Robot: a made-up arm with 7 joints. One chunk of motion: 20 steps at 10 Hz.
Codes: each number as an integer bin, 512 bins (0 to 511) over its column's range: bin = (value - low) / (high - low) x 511, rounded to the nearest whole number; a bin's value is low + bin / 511 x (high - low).
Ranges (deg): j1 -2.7..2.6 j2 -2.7..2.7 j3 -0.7..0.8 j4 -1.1..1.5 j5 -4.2..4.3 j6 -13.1..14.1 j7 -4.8..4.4
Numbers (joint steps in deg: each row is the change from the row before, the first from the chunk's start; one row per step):
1: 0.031 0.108 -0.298 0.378 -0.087 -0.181 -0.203
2: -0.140 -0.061 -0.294 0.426 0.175 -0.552 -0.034
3: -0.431 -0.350 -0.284 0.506 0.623 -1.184 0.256
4: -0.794 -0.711 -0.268 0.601 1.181 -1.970 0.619
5: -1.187 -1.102 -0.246 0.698 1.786 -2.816 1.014
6: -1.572 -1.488 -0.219 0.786 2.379 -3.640 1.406
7: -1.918 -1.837 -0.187 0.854 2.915 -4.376 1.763
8: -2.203 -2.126 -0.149 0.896 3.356 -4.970 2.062
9: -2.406 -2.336 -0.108 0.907 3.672 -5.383 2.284
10: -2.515 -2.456 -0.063 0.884 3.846 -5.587 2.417
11: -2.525 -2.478 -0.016 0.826 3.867 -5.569 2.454
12: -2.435 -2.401 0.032 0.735 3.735 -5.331 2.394
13: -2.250 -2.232 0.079 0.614 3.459 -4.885 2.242
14: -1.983 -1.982 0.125 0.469 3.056 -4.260 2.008
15: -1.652 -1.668 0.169 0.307 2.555 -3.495 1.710
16: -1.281 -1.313 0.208 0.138 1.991 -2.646 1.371
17: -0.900 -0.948 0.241 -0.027 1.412 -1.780 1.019
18: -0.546 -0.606 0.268 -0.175 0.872 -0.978 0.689
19: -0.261 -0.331 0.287 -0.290 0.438 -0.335 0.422
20: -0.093 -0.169 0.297 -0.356 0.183 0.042 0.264
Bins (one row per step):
1: 263 266 137 290 247 243 255
2: 247 250 138 300 263 236 265
3: 219 222 142 316 290 224 281
4: 184 188 147 334 323 209 301
5: 146 151 155 353 360 193 323
6: 109 115 164 371 396 178 345
7: 75 82 175 384 428 164 365
8: 48 54 188 392 454 153 381
9: 28 34 202 394 473 145 393
10: 18 23 217 390 484 141 401
11: 17 21 233 379 485 141 403
12: 26 28 249 361 477 146 400
13: 43 44 265 337 460 154 391
14: 69 68 281 308 436 166 378
15: 101 98 296 277 406 180 362
16: 137 131 309 243 372 196 343
17: 174 166 321 211 337 213 323
18: 208 198 330 182 305 228 305
19: 235 224 336 159 279 240 290
20: 251 240 340 146 263 247 281

